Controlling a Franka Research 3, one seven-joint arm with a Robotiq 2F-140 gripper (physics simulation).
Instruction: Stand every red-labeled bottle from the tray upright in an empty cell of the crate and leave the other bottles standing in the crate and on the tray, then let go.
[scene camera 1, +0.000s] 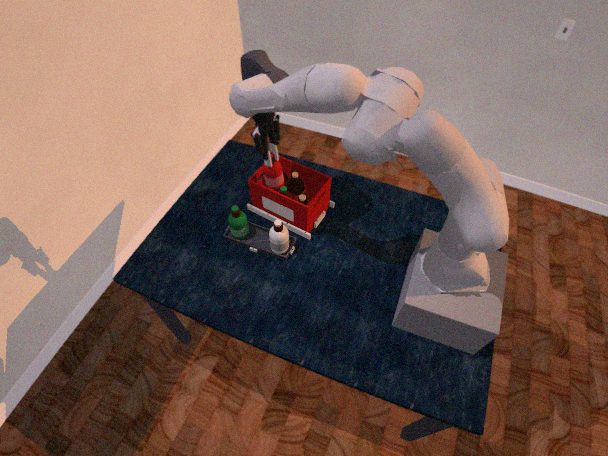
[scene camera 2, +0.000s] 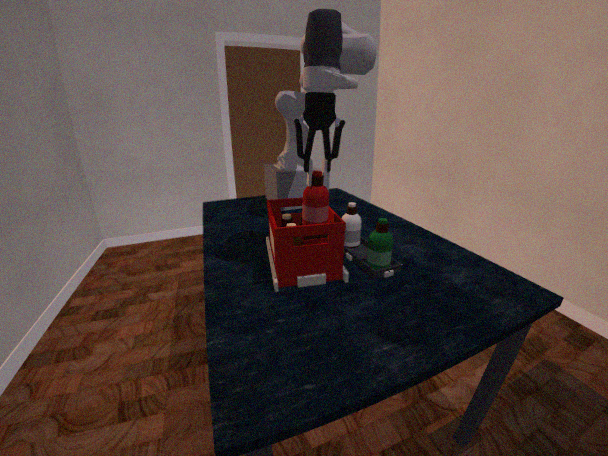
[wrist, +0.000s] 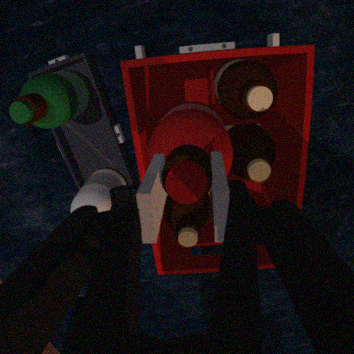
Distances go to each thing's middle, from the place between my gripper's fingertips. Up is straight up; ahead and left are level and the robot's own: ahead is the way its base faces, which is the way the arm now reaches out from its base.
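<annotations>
My gripper is 40 mm above the red bottle (scene camera 2: 315, 207). There's also a green bottle (scene camera 2: 380, 244), and counting from my gripper it's 100 mm ahead, 170 mm to the left and 180 mm below.
</annotations>
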